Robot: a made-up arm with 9 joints. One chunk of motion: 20 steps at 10 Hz.
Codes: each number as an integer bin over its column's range. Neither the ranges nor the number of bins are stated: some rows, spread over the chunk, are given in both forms.
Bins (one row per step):
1: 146 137 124 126 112 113 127 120 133
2: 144 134 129 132 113 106 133 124 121
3: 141 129 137 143 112 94 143 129 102
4: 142 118 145 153 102 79 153 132 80
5: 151 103 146 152 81 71 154 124 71
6: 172 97 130 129 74 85 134 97 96
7: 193 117 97 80 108 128 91 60 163
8: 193 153 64 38 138 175 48 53 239
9: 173 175 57 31 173 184 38 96 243
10: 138 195 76 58 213 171 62 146 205
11: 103 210 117 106 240 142 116 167 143
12: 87 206 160 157 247 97 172 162 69
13: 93 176 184 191 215 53 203 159 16
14: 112 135 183 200 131 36 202 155 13
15: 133 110 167 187 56 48 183 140 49
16: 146 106 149 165 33 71 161 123 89
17: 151 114 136 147 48 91 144 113 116
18: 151 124 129 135 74 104 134 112 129
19: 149 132 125 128 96 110 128 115 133
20: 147 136 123 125 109 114 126 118 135
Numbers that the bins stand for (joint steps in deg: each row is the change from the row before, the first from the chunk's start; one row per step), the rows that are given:
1: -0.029 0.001 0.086 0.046 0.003 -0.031 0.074 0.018 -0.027
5: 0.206 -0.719 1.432 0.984 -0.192 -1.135 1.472 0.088 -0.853
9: 1.241 0.806 -4.013 -3.382 0.385 1.835 -4.533 -0.406 1.440
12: -2.806 1.462 2.288 1.164 0.850 -0.451 2.404 0.759 -0.880
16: -0.029 -0.655 1.615 1.453 -0.493 -1.135 1.834 0.071 -0.613
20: 0.018 -0.020 0.025 0.010 -0.016 -0.005 0.022 -0.018 0.000
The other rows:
2: -0.124 -0.062 0.392 0.262 0.009 -0.215 0.385 0.088 -0.187
3: -0.265 -0.168 0.881 0.659 0.003 -0.530 0.902 0.176 -0.440
4: -0.218 -0.401 1.371 1.020 -0.060 -0.924 1.420 0.229 -0.733
6: 1.194 -0.846 0.453 0.154 -0.236 -0.767 0.436 -0.388 -0.520
7: 2.182 -0.422 -1.566 -1.614 -0.022 0.363 -1.789 -1.041 0.373
8: 2.182 0.340 -3.585 -3.129 0.166 1.598 -4.015 -1.165 1.387
10: -0.406 1.229 -2.851 -2.407 0.636 1.493 -3.291 0.476 0.933
11: -2.053 1.547 -0.342 -0.676 0.806 0.731 -0.495 0.847 0.107
13: -2.524 0.827 3.756 2.391 0.649 -1.607 4.008 0.706 -1.587
14: -1.629 -0.041 3.695 2.716 0.122 -2.054 3.956 0.635 -1.627
15: -0.641 -0.571 2.716 2.247 -0.349 -1.739 2.973 0.371 -1.147
17: 0.206 -0.486 0.820 0.804 -0.399 -0.609 0.954 -0.106 -0.253
18: 0.206 -0.274 0.392 0.371 -0.236 -0.267 0.436 -0.124 -0.080
19: 0.112 -0.105 0.147 0.118 -0.098 -0.110 0.126 -0.071 -0.027

